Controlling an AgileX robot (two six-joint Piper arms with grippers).
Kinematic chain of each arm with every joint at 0, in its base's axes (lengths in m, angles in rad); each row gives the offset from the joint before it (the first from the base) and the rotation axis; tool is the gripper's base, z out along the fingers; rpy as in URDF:
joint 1: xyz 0 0 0.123 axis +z
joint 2: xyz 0 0 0 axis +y
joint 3: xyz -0.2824 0 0.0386 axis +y
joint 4: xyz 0.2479 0 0.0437 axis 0.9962 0 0.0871
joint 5: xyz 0 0 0 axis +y
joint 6: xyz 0.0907 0 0.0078 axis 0.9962 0 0.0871
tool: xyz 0 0 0 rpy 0 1.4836 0
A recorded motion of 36 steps. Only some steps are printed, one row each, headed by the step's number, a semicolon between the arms.
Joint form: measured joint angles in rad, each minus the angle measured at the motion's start. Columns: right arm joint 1, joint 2, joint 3, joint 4, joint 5, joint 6; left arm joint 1, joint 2, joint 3, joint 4, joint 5, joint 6.
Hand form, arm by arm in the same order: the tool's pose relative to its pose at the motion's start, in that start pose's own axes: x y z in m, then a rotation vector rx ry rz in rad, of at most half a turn. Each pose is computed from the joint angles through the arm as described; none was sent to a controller.
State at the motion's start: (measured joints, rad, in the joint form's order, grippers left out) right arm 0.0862 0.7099 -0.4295 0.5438 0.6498 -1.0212; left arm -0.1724 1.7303 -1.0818 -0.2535 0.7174 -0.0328
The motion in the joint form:
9: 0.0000 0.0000 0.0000 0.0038 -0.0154 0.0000; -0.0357 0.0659 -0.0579 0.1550 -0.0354 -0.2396
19: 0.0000 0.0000 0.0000 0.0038 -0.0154 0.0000; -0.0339 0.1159 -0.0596 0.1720 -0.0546 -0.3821
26: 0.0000 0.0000 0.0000 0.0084 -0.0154 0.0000; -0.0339 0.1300 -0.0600 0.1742 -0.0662 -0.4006
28: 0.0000 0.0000 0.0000 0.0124 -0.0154 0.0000; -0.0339 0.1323 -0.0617 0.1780 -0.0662 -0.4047
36: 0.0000 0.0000 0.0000 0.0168 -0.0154 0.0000; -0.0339 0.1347 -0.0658 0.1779 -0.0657 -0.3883
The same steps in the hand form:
9: -0.0009 -0.0011 0.0000 0.0119 -0.0100 0.0030; -0.0139 -0.0041 0.0139 -0.0860 -0.0356 -0.0880
19: -0.0009 -0.0011 0.0000 0.0119 -0.0100 0.0030; -0.0144 0.0003 0.0309 -0.1060 -0.0181 -0.2229
26: -0.0011 -0.0010 0.0000 0.0105 -0.0123 0.0067; -0.0148 0.0012 0.0358 -0.1086 -0.0178 -0.2404
28: -0.0013 -0.0008 0.0000 0.0093 -0.0144 0.0099; -0.0152 0.0014 0.0363 -0.1110 -0.0180 -0.2415
36: -0.0015 -0.0007 0.0000 0.0079 -0.0166 0.0135; -0.0161 0.0012 0.0365 -0.1106 -0.0181 -0.2250

